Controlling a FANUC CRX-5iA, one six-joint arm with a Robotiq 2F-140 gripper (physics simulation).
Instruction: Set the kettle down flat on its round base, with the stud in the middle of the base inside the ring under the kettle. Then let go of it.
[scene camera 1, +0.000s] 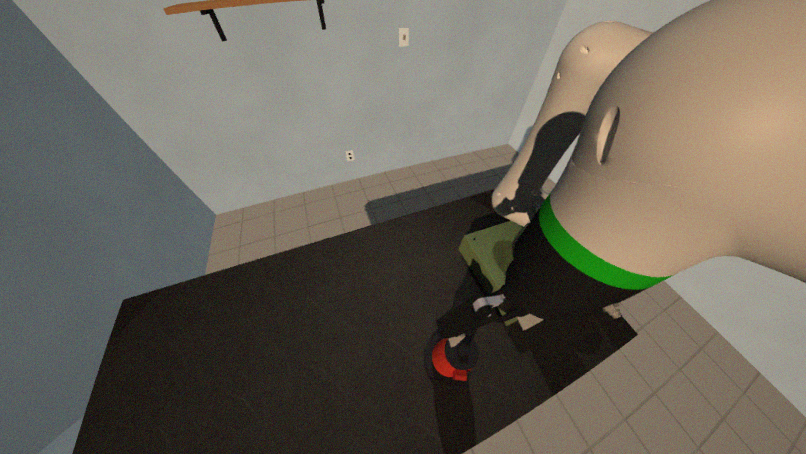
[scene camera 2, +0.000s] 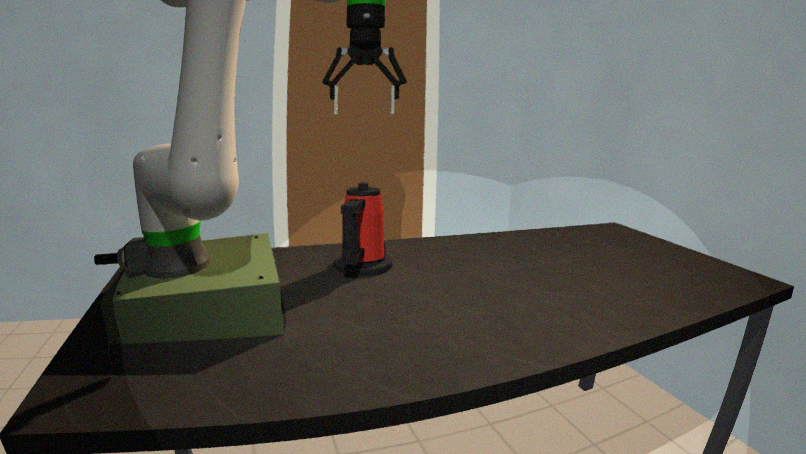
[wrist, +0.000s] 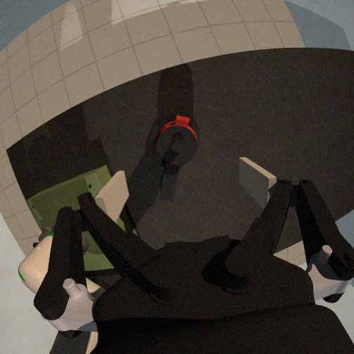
Observation:
I see my gripper (scene camera 2: 363, 113).
My gripper also shows in the wrist view (wrist: 183, 176).

